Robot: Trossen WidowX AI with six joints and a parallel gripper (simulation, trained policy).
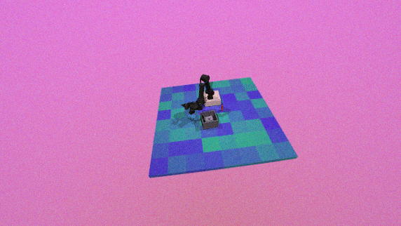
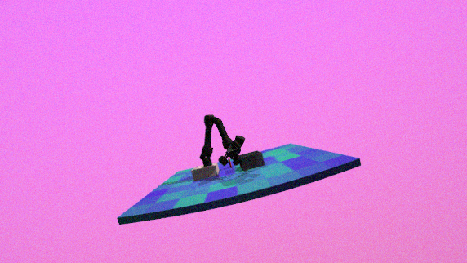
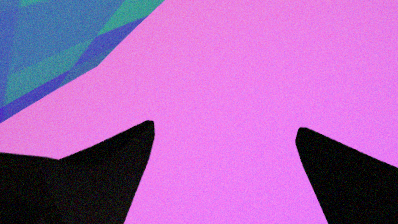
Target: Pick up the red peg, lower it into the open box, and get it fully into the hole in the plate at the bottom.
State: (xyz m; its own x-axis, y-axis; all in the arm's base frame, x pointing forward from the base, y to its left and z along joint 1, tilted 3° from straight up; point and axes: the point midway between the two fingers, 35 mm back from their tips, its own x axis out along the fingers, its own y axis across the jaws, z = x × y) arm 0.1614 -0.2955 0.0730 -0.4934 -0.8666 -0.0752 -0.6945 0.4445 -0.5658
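The red peg is 20 mm ahead of my gripper tip, 430 mm to the left of it and 110 mm below it. The rest, counted from my gripper tip: dark box (180 mm ahead, 250 mm to the left, 130 mm below); grey plate (180 mm ahead, 250 mm to the left, 110 mm below).
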